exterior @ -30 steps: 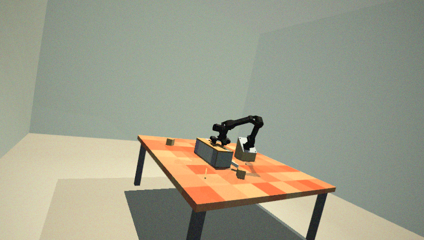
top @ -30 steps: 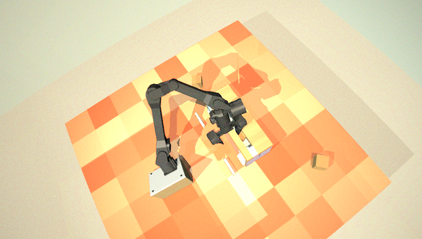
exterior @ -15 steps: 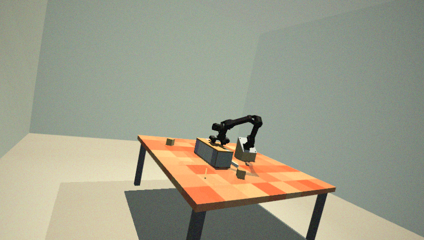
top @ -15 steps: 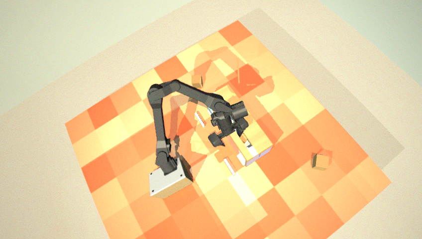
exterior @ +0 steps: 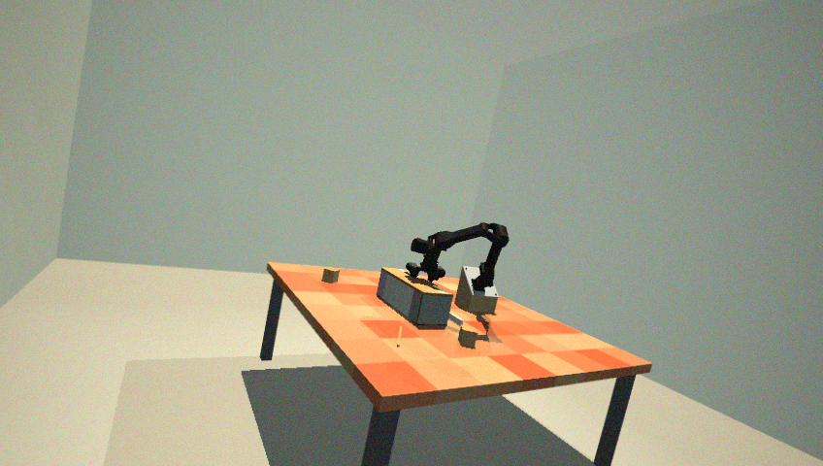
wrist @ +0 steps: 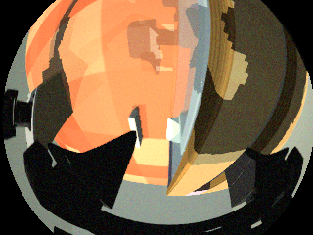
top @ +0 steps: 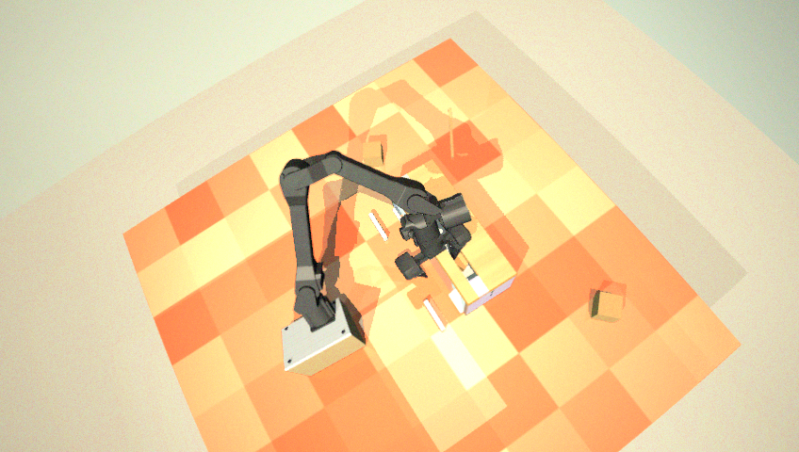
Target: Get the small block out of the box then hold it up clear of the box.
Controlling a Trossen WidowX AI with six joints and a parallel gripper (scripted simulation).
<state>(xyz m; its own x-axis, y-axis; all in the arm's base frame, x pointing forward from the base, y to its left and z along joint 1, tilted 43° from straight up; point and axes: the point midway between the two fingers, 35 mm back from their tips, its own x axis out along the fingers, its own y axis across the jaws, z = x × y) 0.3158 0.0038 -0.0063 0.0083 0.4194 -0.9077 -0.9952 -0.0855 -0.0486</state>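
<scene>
The small tan block lies 60 mm ahead of my gripper tip and 10 mm to the right of it. The rest, counted from my gripper tip: long clear-fronted box: 30 mm ahead, 70 mm to the left, 30 mm below; thin stick: 260 mm ahead, 390 mm to the left, 90 mm below.
</scene>
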